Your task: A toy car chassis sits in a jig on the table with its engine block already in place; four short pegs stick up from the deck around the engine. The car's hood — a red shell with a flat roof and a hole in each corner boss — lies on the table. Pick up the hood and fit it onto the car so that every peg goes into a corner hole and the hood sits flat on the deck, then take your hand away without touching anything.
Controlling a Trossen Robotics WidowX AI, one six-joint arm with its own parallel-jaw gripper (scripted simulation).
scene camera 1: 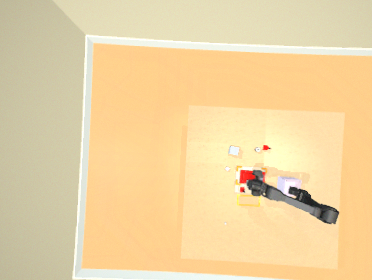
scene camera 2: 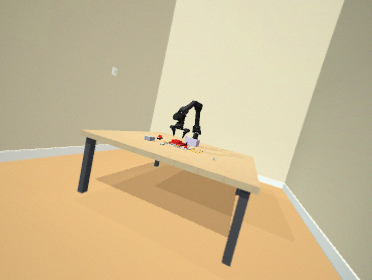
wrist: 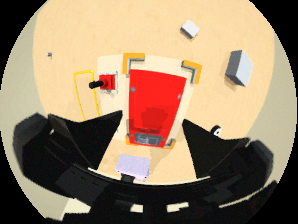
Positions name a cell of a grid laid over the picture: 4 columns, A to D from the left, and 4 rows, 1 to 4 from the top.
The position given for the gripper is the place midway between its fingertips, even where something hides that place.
The gripper (wrist: C3) is open, with nothing in its grasp. Also in view: a red hood (wrist: C2).
